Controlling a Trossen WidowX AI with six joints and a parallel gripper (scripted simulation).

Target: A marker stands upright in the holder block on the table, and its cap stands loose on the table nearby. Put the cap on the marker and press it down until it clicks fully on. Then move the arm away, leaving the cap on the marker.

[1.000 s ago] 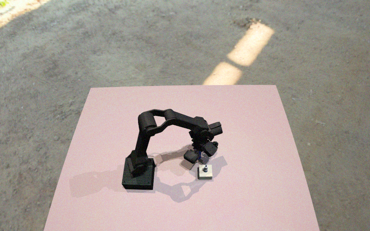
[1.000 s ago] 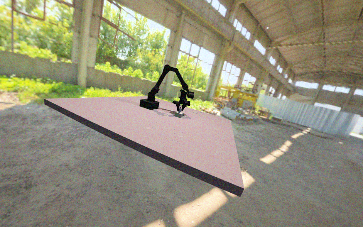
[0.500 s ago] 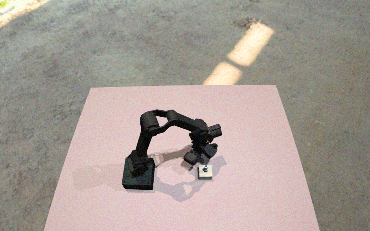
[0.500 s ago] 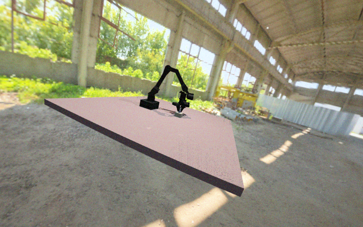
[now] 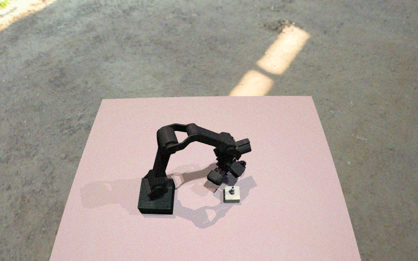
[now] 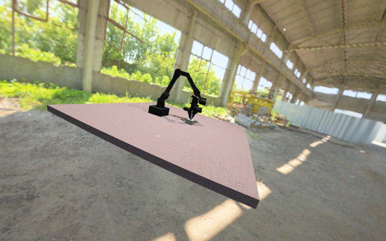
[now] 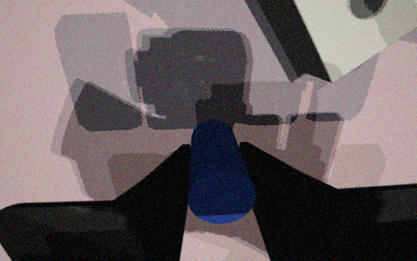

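Now: gripper tip 10 cm to the left of the holder block, 1 cm short of it and 1 cm above it. Round my gripper tip: dark blue cap (1 cm above).
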